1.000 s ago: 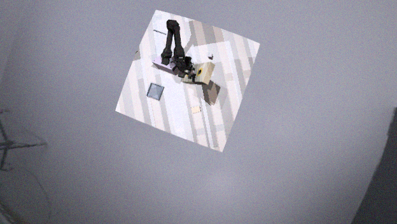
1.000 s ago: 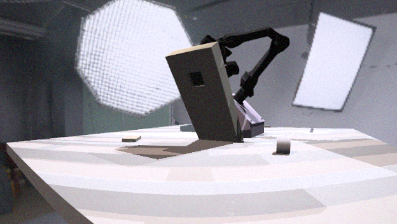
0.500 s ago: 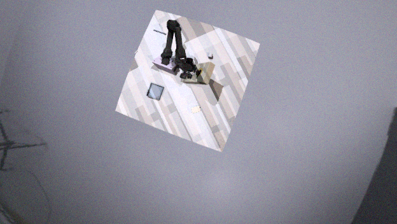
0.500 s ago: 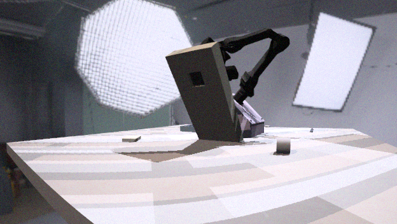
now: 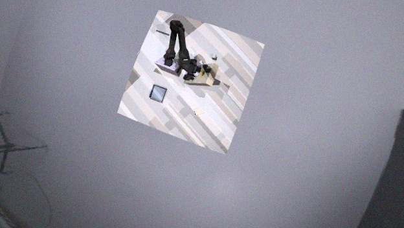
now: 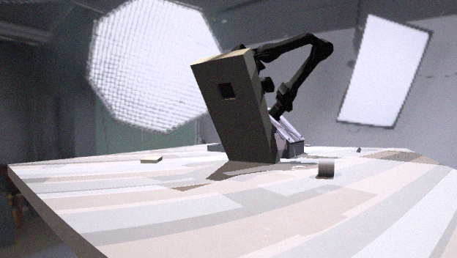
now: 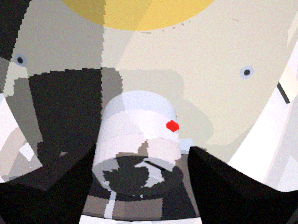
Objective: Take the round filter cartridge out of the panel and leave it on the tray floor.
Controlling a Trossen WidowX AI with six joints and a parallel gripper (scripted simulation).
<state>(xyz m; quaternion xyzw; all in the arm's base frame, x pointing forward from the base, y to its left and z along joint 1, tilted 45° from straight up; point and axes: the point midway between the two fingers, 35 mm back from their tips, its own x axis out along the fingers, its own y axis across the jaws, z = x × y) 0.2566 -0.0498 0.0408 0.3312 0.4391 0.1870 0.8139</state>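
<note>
The beige panel lies 4 cm ahead of my gripper tip, 2 cm below it and 1 cm to the left of it. From my gripper tip the other things lie so: small flat block 30 cm to the right, 19 cm below, 15 cm ahead; then round white filter cartridge right at my gripper tip; then grey-blue tray 33 cm behind, 28 cm to the right, 19 cm below.
</note>
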